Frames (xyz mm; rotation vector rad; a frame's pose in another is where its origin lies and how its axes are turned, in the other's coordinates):
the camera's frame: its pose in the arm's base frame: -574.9 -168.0 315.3 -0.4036 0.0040 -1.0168
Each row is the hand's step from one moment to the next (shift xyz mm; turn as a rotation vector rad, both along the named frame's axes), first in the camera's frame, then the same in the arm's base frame.
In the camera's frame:
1: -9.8 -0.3 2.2 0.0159 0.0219 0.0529
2: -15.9 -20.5 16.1 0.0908 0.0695 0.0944
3: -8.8 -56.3 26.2 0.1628 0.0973 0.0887
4: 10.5 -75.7 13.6 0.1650 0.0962 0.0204
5: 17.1 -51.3 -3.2 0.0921 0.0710 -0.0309
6: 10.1 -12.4 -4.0 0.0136 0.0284 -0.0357
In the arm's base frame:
1: -5.1 8.7 0.4 0.0365 0.0142 0.0447
2: -22.3 9.0 18.8 0.1235 -0.0124 0.0811
3: -46.2 -10.0 41.2 0.1837 -0.0610 0.0798
4: -54.3 -39.0 39.5 0.1711 -0.0856 0.0173
5: -33.8 -38.7 17.1 0.1018 -0.0536 -0.0352
6: -5.6 -15.3 2.2 0.0239 -0.0098 -0.0400

